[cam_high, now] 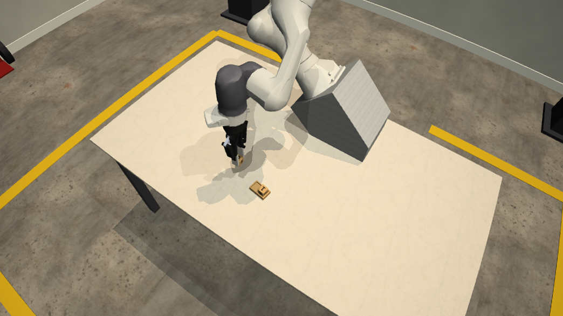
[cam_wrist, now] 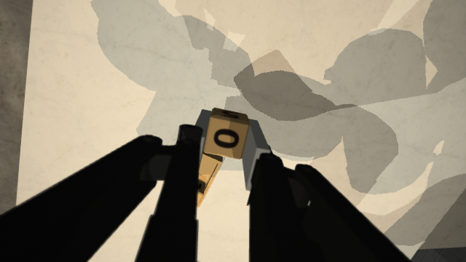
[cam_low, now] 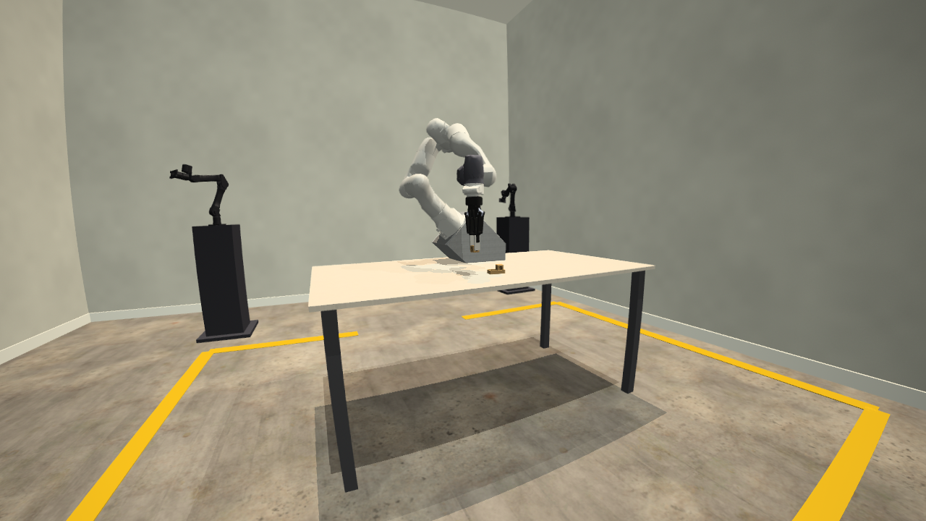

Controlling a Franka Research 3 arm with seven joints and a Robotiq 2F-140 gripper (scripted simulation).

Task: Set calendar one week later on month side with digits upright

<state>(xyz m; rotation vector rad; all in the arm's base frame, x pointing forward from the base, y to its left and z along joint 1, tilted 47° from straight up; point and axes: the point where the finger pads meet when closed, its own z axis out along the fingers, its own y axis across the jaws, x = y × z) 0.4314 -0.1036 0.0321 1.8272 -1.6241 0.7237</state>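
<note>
My hand is 14 cm above the wooden tray, 10 cm to the right of it and 1 cm short of it. From my hand the other things lie so: wooden digit cube (3 cm below).
</note>
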